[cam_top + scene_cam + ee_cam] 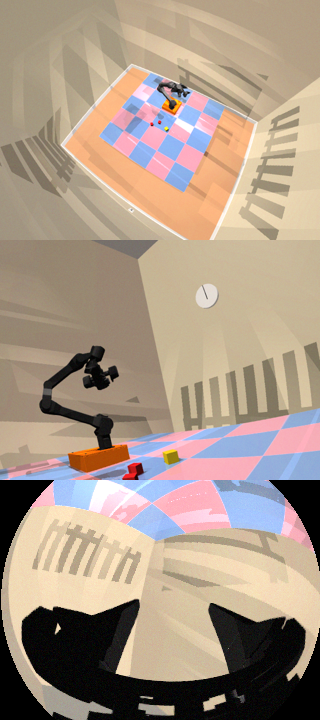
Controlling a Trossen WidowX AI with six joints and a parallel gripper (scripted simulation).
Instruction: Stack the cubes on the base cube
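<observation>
Now: the yellow base cube 43 cm ahead of my gripper tip, 36 cm below it and 3 cm to the left of it.
</observation>
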